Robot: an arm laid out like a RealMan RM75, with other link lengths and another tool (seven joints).
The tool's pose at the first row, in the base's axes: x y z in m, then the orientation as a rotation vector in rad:
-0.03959, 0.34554, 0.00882, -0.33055, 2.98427, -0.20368
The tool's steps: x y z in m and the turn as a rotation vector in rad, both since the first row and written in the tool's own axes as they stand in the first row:
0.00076, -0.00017, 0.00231, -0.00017, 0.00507, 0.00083
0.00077, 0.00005, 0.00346, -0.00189, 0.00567, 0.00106
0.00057, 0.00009, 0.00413, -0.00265, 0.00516, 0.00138
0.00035, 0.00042, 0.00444, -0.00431, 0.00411, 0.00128
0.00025, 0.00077, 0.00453, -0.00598, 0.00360, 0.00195
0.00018, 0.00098, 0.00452, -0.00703, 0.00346, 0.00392
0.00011, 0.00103, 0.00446, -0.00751, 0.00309, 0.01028
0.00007, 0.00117, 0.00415, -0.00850, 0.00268, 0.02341
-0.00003, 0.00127, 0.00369, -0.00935, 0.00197, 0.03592
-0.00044, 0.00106, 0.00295, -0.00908, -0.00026, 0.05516
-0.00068, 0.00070, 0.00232, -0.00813, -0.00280, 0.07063
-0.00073, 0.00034, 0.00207, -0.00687, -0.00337, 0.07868
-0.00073, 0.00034, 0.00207, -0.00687, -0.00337, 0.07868
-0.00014, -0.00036, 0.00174, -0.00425, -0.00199, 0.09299
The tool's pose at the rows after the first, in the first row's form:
-0.03995, 0.34493, 0.00649, -0.32930, 2.98938, -0.20449
-0.03984, 0.34500, 0.00533, -0.32914, 2.99034, -0.20204
-0.03956, 0.34501, 0.00468, -0.32875, 2.99003, -0.20076
-0.03937, 0.34534, 0.00436, -0.32909, 2.98931, -0.19806
-0.03933, 0.34569, 0.00423, -0.32827, 2.98920, -0.19540
-0.03931, 0.34591, 0.00421, -0.32543, 2.98947, -0.19360
-0.03926, 0.34598, 0.00427, -0.31594, 2.98984, -0.19214
-0.03930, 0.34616, 0.00456, -0.29635, 2.99084, -0.18921
-0.03929, 0.34633, 0.00501, -0.27768, 2.99135, -0.18647
-0.03896, 0.34631, 0.00582, -0.24884, 2.99049, -0.18436
-0.03874, 0.34609, 0.00652, -0.22562, 2.98872, -0.18357
-0.03865, 0.34579, 0.00682, -0.21345, 2.98833, -0.18445
-0.03865, 0.34579, 0.00682, -0.21345, 2.98833, -0.18445
-0.03913, 0.34502, 0.00718, -0.19168, 2.98979, -0.18711

